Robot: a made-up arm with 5 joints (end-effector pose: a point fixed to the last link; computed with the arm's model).
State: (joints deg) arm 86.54 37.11 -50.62 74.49 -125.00
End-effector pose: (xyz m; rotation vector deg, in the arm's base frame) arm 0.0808 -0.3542 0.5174 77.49 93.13 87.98
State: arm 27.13 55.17 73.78 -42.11 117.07
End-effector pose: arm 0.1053 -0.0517 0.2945 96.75 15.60 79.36
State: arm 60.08 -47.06 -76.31 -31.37 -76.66
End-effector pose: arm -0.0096 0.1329 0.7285 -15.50 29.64 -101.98
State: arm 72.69 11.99 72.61 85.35 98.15
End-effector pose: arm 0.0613 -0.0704 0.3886 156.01 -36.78 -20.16
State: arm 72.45 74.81 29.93 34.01 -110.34
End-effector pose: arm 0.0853 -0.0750 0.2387 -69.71 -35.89 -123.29
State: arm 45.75 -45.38 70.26 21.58 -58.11
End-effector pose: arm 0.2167 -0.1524 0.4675 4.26 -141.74 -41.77
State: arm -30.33 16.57 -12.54 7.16 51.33
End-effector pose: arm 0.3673 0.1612 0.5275 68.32 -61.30 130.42
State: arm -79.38 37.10 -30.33 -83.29 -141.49
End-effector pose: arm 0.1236 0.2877 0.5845 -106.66 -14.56 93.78
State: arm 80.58 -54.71 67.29 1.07 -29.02
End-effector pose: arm 0.1050 -0.2233 0.5228 -35.79 -142.12 2.86
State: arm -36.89 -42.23 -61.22 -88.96 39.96
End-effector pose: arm -0.0113 -0.0698 0.7302 79.99 60.34 1.82
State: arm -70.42 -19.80 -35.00 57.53 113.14
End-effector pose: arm 0.1549 0.1919 0.7181 -10.49 0.39 -157.63
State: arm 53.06 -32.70 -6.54 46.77 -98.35
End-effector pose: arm 0.2016 -0.1847 0.6971 10.08 149.53 39.49
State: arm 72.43 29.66 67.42 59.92 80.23
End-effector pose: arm 0.0612 -0.0598 0.3525 133.77 -39.41 -29.76
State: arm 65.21 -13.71 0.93 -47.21 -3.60
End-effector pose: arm 0.1758 -0.2449 0.6800 -58.19 -121.23 101.43
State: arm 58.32 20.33 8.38 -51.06 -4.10
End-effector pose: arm 0.2402 -0.2883 0.4988 -25.30 -132.07 64.84
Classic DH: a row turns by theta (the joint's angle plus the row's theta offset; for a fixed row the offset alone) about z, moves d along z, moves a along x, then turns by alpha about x. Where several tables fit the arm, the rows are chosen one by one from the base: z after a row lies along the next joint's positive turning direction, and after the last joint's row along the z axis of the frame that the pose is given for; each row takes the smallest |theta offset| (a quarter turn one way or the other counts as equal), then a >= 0, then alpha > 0; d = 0 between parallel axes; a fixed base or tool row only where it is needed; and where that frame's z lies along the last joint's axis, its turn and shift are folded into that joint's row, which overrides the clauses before.
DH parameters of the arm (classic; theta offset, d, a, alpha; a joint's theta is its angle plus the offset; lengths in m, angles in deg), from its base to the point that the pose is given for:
base (fixed): -4.61 0 0.0622 180
joint 1: -4.61 -0.477 0.046 90
joint 2: -64.4 0 0.1065 0
joint 3: 62.64 0 0.1631 0
joint 4: -88.24 -0.007 0.006 90
joint 5: -29.71 -0.07 -0.0149 90.85
tool (fixed): 41.76 -0.0019 0 0

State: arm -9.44 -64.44 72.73 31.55 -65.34
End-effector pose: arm 0.2589 0.0355 0.5036 67.02 -126.54 -22.76
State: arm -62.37 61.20 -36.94 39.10 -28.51
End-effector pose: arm 0.2111 0.2942 0.3579 106.70 -48.98 40.99
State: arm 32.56 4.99 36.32 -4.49 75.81
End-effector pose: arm 0.2879 -0.1688 0.4183 44.80 -40.42 77.07
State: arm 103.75 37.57 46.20 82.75 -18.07
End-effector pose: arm 0.0446 -0.0986 0.3498 40.70 -41.80 -137.72
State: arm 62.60 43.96 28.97 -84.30 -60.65
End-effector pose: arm 0.1912 -0.2370 0.3815 21.47 170.79 -14.86
